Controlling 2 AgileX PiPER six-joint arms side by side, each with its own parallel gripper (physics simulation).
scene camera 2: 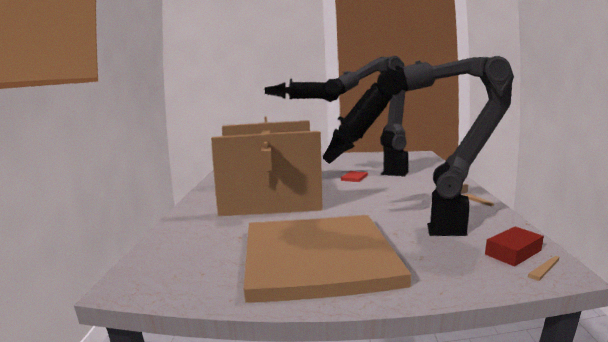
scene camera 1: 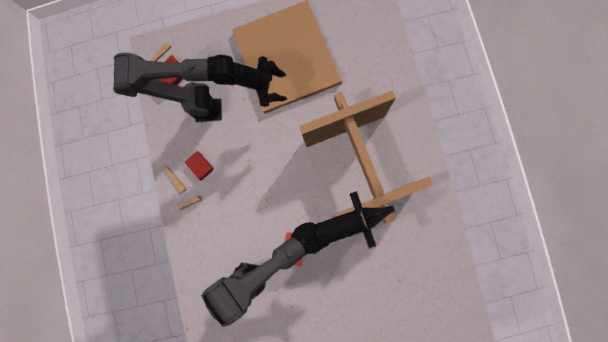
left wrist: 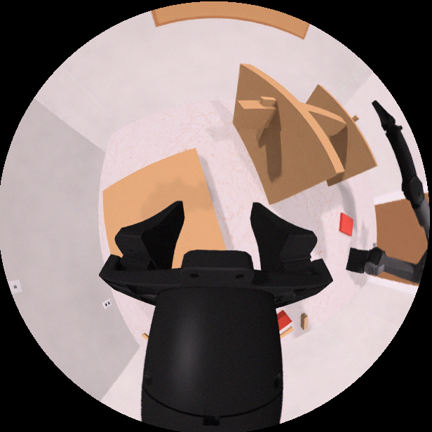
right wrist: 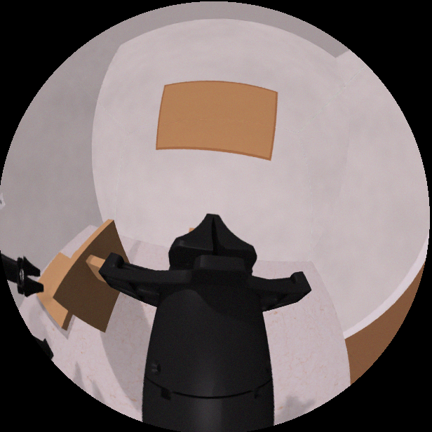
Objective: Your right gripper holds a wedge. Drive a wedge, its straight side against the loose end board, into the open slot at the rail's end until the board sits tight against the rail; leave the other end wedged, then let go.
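Observation:
My right gripper (scene camera 1: pixel 393 209) (scene camera 2: pixel 266 90) (right wrist: pixel 211 221) has its fingers together, raised over the lower end of the rail (scene camera 1: pixel 366 160); no wedge shows between them. The lower end board (scene camera 1: pixel 410 189) (scene camera 2: pixel 290 126) crosses the rail there. A thin wooden tip (scene camera 2: pixel 265 119) stands above that board's top in scene camera 2, apart from the fingers. The lower slot is hidden. The other end board (scene camera 1: pixel 320 134) (scene camera 2: pixel 240 175) (left wrist: pixel 270 150) (right wrist: pixel 90 290) is upright on the rail, with a small wedge (scene camera 2: pixel 266 146) (left wrist: pixel 268 101) at the rail end outside it. My left gripper (scene camera 1: pixel 285 86) (left wrist: pixel 217 209) is open and empty.
A thick wooden slab (scene camera 1: pixel 300 30) (scene camera 2: pixel 320 250) lies on the table near my left gripper. Red blocks (scene camera 1: pixel 199 165) (scene camera 2: pixel 515 245) and loose wooden pieces (scene camera 1: pixel 174 179) (scene camera 1: pixel 190 202) (scene camera 2: pixel 544 268) lie near the arm bases. Another red block (scene camera 2: pixel 354 176) lies farther back.

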